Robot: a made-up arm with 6 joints.
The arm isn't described. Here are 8 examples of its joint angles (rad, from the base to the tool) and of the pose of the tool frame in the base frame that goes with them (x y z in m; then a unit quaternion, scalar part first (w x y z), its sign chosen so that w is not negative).
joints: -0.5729 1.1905 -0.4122 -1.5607 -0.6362 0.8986
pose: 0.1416 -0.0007 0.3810 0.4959 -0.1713 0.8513 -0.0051
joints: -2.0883 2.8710 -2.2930 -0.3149 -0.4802 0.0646
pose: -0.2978 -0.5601 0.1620 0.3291 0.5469 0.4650 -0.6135
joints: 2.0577 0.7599 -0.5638 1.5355 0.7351 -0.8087
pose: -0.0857 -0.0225 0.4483 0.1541 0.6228 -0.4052 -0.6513
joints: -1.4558 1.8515 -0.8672 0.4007 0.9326 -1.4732
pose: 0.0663 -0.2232 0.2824 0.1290 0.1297 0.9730 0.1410
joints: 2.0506 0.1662 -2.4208 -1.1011 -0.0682 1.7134
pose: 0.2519 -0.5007 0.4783 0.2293 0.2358 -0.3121 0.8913
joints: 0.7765 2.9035 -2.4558 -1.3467 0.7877 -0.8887
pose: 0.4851 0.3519 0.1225 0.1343 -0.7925 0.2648 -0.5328
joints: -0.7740 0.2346 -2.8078 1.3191 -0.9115 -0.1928
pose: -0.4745 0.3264 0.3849 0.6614 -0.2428 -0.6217 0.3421
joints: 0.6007 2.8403 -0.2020 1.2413 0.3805 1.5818
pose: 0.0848 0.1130 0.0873 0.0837 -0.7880 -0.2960 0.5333
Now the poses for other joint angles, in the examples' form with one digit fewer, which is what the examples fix.
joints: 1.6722 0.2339 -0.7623 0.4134 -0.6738 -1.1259
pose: 0.051 -0.180 0.529 0.895 -0.110 0.171 0.397
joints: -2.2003 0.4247 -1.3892 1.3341 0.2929 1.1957
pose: 0.134 0.122 0.617 0.929 0.299 -0.109 0.191
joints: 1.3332 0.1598 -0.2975 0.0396 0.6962 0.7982
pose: -0.024 -0.086 0.275 0.236 -0.219 0.824 0.466
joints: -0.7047 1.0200 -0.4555 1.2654 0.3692 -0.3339
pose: 0.102 -0.028 0.388 0.444 0.572 0.660 0.201
